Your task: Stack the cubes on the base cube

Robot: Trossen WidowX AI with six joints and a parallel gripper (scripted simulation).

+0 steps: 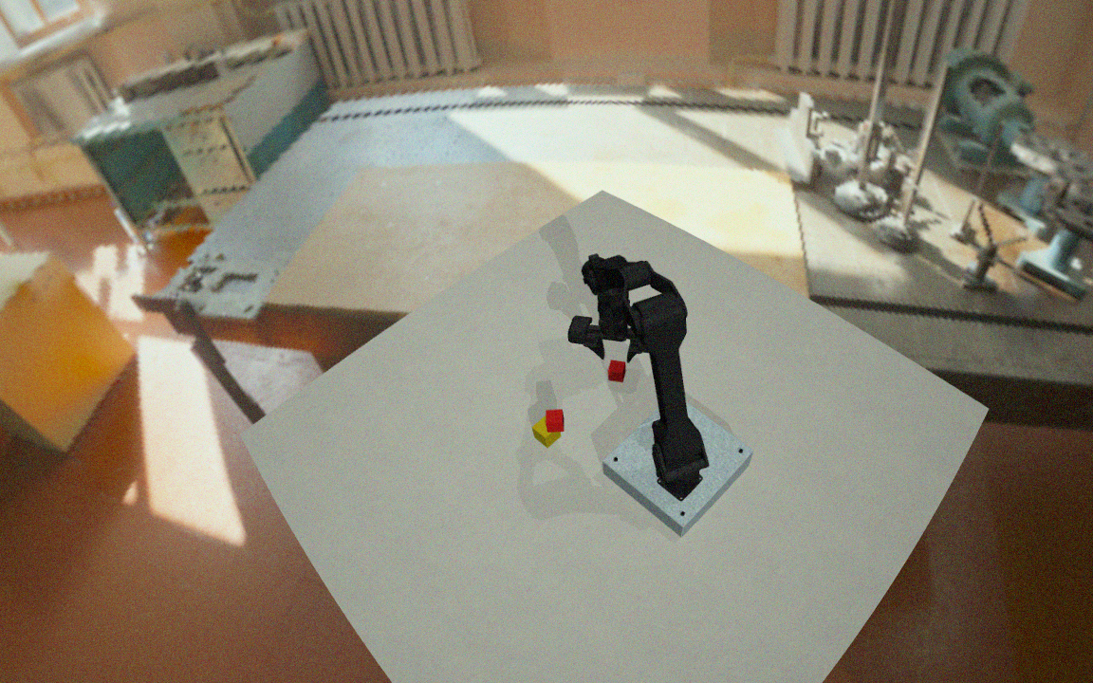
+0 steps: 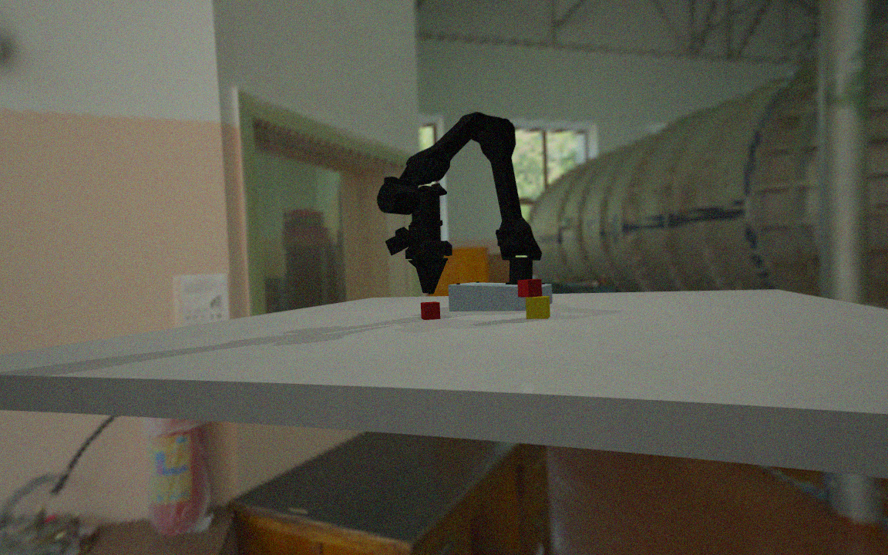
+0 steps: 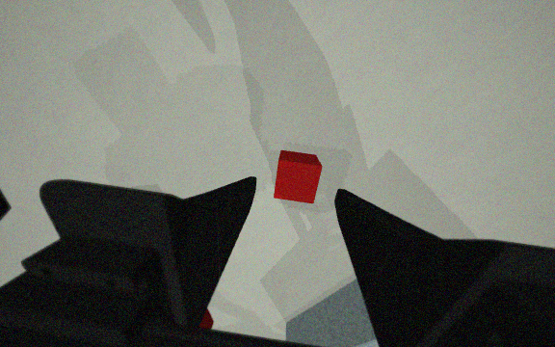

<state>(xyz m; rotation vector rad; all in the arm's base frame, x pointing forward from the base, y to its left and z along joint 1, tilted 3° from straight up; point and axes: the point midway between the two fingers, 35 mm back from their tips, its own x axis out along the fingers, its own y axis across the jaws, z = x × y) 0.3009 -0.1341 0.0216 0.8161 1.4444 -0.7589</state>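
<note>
The yellow base cube is 22 cm to the left of my gripper tip, 3 cm below it and 1 cm behind it.
</note>
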